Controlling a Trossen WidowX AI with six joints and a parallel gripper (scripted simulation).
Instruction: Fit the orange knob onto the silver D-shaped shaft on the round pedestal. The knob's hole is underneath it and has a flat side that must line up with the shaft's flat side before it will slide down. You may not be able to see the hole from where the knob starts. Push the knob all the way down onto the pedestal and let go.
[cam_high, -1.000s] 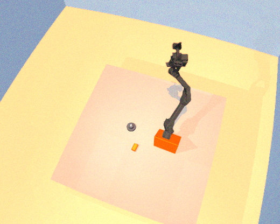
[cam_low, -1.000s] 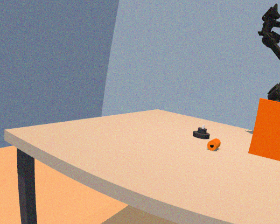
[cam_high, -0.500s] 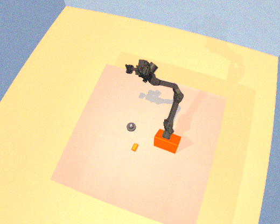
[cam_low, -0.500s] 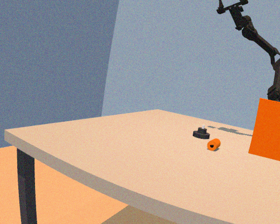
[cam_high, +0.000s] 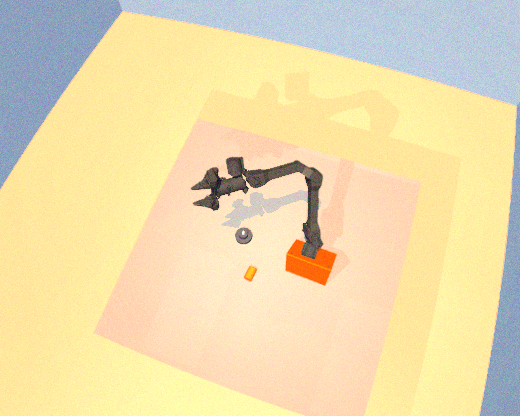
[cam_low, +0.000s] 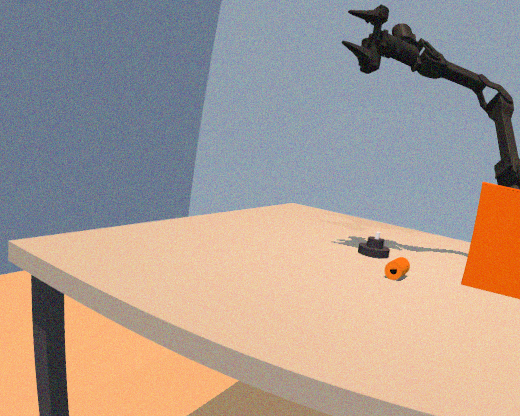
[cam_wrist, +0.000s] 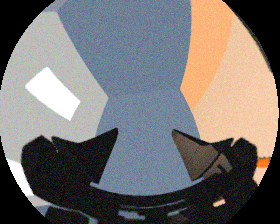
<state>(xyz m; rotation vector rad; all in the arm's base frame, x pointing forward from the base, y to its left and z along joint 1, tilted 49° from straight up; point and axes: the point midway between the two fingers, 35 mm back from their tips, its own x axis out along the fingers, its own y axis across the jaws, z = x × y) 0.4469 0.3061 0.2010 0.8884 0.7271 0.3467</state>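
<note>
Right now my gripper tip is 54 cm above the orange knob, 23 cm past it and 4 cm to the right of it. The rest, counted from my gripper tip: dark round pedestal: 53 cm below, 12 cm behind, 11 cm to the right.
</note>
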